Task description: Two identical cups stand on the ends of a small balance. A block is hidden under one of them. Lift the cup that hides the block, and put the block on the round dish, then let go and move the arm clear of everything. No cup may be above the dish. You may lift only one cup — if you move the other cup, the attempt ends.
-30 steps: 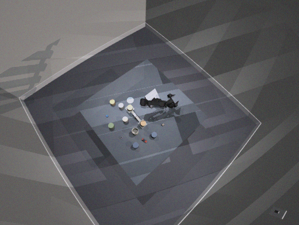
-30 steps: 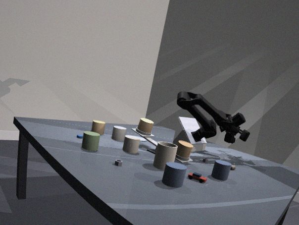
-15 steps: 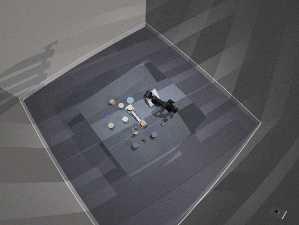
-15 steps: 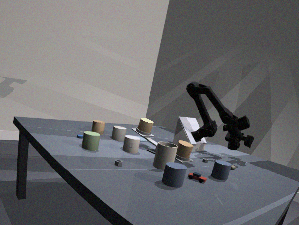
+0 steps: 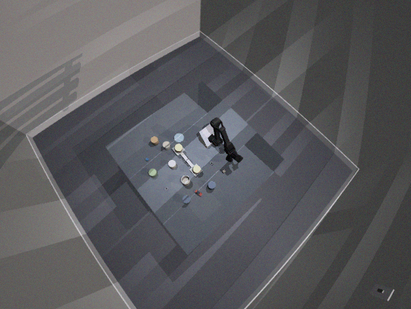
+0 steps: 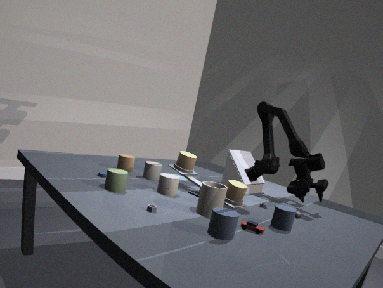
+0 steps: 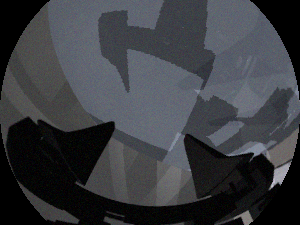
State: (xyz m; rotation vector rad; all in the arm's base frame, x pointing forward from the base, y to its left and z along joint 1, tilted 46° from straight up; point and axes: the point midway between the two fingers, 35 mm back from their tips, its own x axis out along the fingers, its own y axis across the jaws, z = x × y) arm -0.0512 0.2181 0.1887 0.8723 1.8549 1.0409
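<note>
Right now my gripper tip is 390 mm short of the teal block, 190 mm to the left of it and 10 mm below it. Also, from my gripper tip: balance beam (390 mm ahead, 320 mm to the right); then red toy car (530 mm ahead, 20 mm to the right, 20 mm below); then pale blue round dish (270 mm ahead, 560 mm to the right, 30 mm below).
</note>
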